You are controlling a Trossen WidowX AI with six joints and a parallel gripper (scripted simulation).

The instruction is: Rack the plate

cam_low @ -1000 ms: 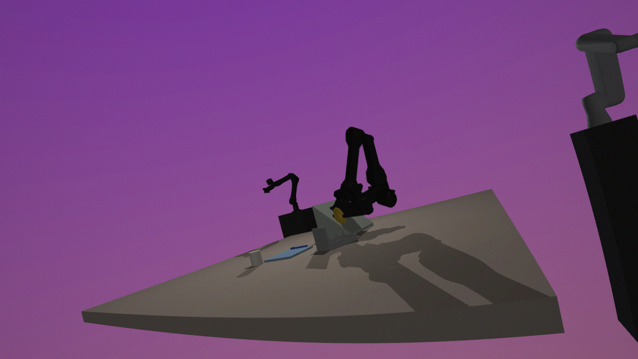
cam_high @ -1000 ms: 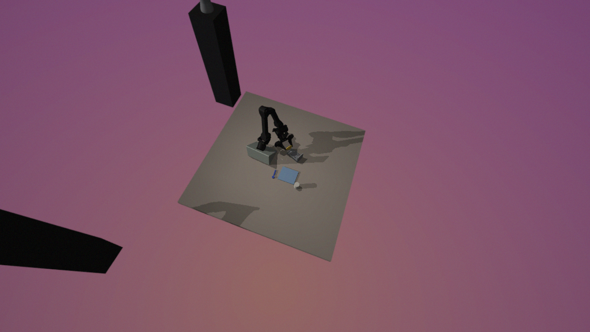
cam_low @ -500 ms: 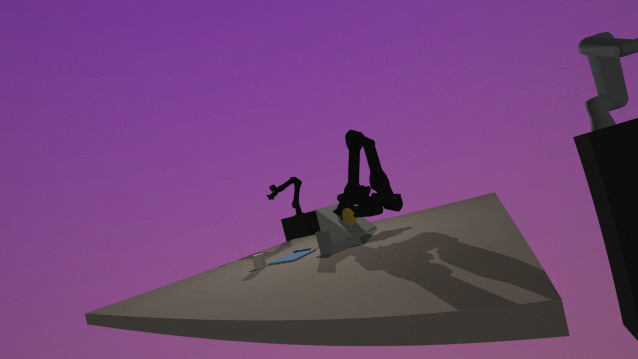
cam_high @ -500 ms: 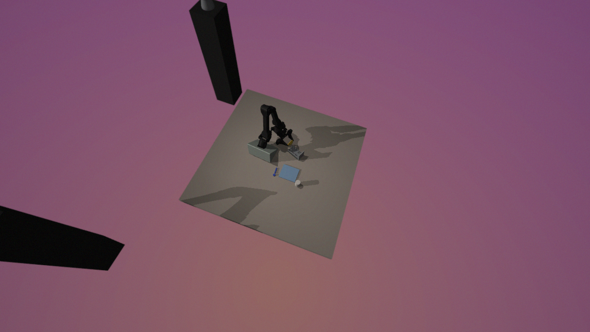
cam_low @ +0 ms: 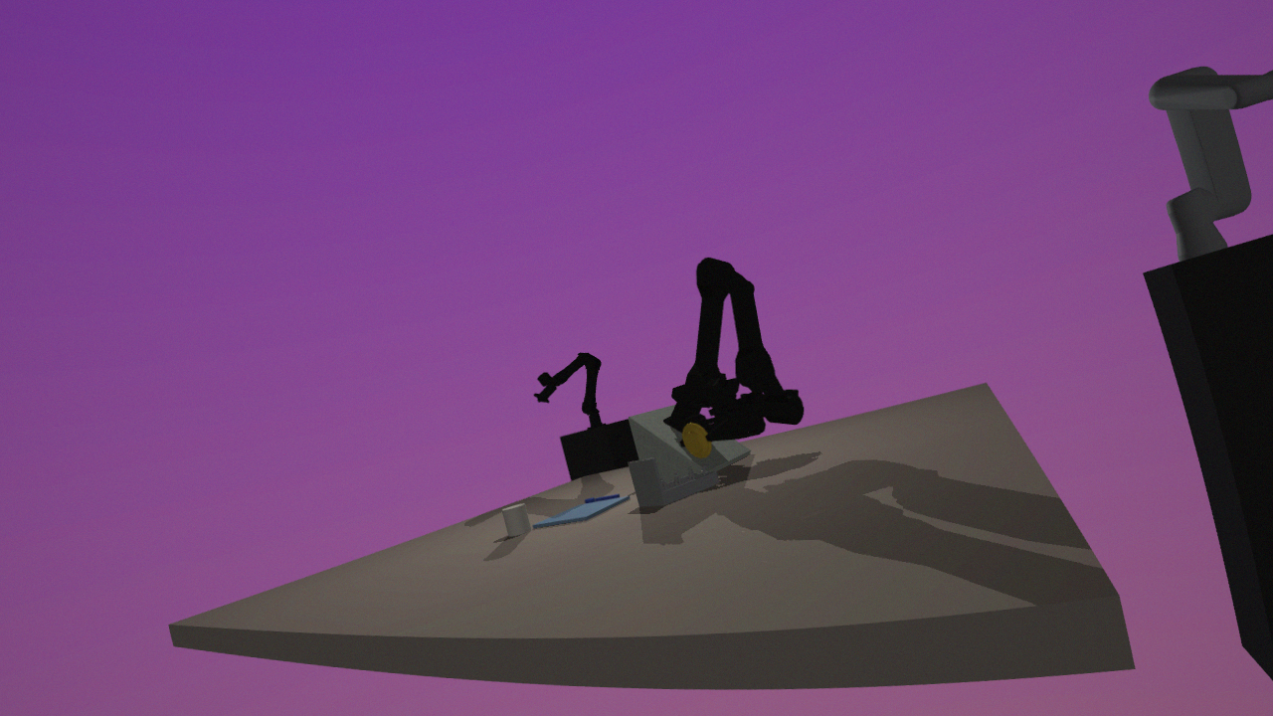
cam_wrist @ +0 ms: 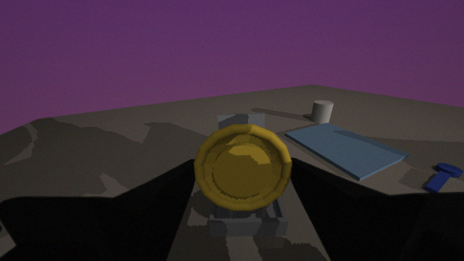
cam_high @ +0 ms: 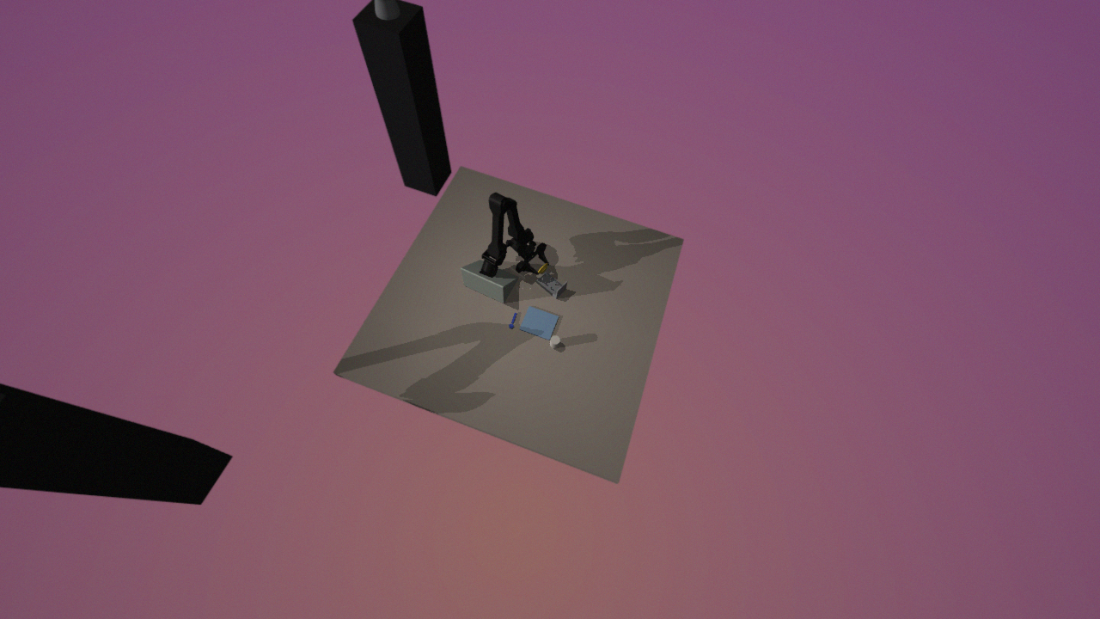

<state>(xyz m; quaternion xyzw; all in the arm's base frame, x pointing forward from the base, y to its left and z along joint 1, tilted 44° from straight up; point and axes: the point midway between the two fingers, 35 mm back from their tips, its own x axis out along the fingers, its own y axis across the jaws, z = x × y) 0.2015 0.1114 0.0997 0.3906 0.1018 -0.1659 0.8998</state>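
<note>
Right now the grey dish rack is 5 cm ahead of my gripper tip, 3 cm to the right of it and 6 cm below it. The rest, counted from my gripper tip: yellow plate (right at my gripper tip); then light blue mat (7 cm ahead, 24 cm to the right, 8 cm below); then blue spoon (5 cm behind, 28 cm to the right, 8 cm below).
</note>
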